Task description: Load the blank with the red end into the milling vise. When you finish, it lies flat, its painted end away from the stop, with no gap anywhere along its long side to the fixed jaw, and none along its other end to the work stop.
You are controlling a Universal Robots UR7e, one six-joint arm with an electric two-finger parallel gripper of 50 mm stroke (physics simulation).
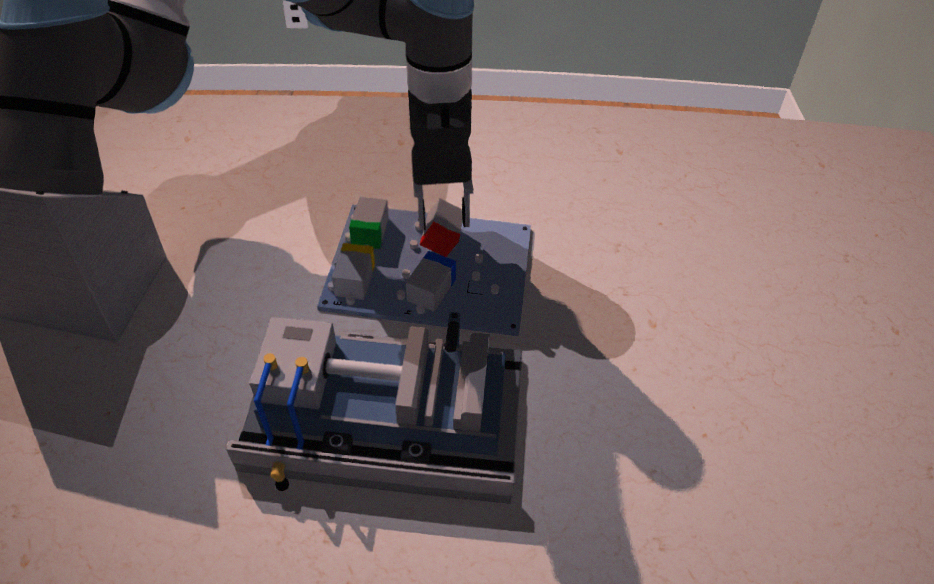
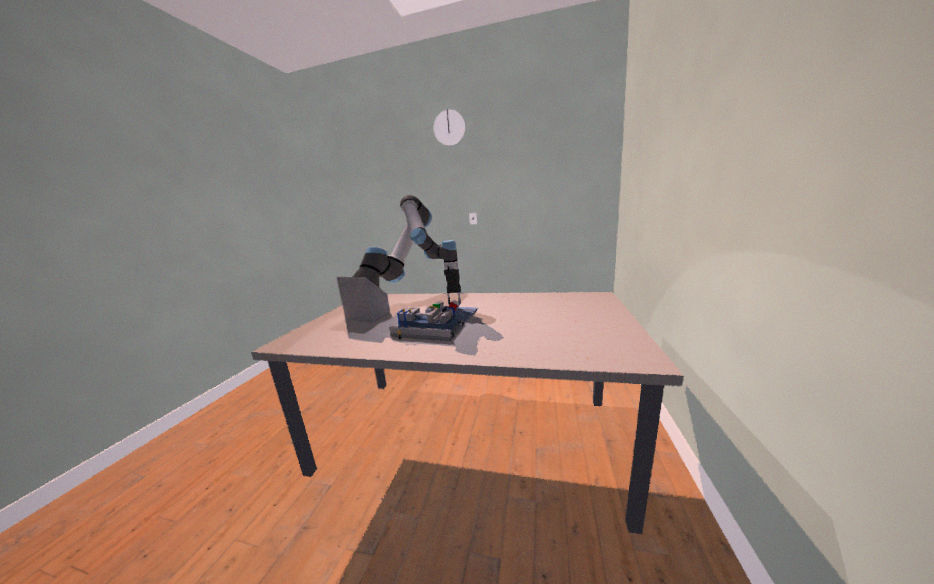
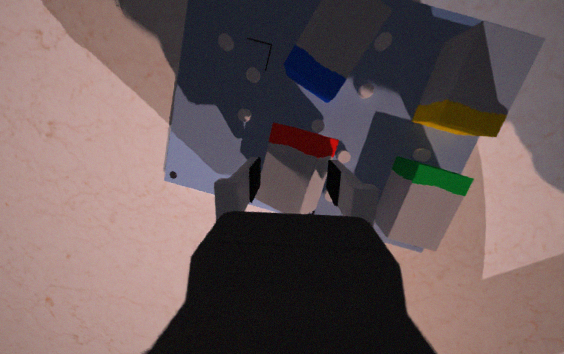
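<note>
The blank with the red end (image 1: 440,238) (image 3: 303,141) is a grey block on the blue-grey plate (image 1: 506,241) (image 3: 195,150). It looks tilted or turned on the plate, its red end toward the vise. My gripper (image 1: 444,224) (image 2: 454,300) (image 3: 293,172) is open, with its fingers on either side of the blank's grey part; contact cannot be told. The milling vise (image 1: 292,385) stands in front of the plate. Its movable jaw (image 1: 411,378) is on the rod, the fixed jaw (image 1: 470,395) to its right, with a gap between. The black work stop (image 1: 452,334) stands at the gap's rear end.
Green-ended (image 1: 365,232) (image 3: 427,210), yellow-ended (image 1: 354,272) (image 3: 460,117) and blue-ended (image 1: 428,282) (image 3: 316,75) blanks stand on the same plate, among several round pegs. Two blue hoses (image 1: 294,395) rise at the vise's left. The robot's grey pedestal (image 1: 75,261) is at the left.
</note>
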